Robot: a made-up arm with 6 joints. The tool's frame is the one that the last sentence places.
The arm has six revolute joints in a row. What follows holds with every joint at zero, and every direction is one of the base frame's. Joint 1 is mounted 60.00 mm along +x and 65.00 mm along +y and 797.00 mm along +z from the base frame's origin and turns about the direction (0.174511, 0.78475, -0.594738). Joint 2 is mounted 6.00 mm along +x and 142.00 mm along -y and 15.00 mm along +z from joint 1 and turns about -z. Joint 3 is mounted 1.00 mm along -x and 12.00 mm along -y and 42.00 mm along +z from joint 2 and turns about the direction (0.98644, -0.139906, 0.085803). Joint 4 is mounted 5.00 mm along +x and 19.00 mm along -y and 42.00 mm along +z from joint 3 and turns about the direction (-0.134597, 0.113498, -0.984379). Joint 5 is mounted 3.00 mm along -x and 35.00 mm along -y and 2.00 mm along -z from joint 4 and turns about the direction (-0.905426, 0.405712, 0.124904). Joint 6 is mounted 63.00 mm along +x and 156.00 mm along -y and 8.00 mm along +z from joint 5 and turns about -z. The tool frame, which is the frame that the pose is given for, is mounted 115.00 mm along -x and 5.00 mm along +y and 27.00 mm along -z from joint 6; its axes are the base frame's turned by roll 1.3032, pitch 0.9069 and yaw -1.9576 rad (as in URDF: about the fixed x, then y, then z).
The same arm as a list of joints. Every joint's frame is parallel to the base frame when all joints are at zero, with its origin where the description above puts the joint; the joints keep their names.
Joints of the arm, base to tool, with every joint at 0 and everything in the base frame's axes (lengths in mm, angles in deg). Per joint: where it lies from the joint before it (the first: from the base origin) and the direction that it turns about. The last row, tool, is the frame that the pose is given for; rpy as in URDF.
joint 1: xyz 60 65 797 axis 0.174497 0.784788 -0.594691
joint 2: xyz 6 -142 15 axis -z
joint 3: xyz -1 -12 42 axis 0.98644 -0.139906 0.085803
joint 4: xyz 5 -19 42 axis -0.134597 0.113498 -0.984379
joint 5: xyz -3 -35 -2 axis -0.905426 0.405712 0.124904
joint 6: xyz 63 -156 8 axis -z
tool: xyz -115 5 -27 rpy 74.67 51.96 -112.16

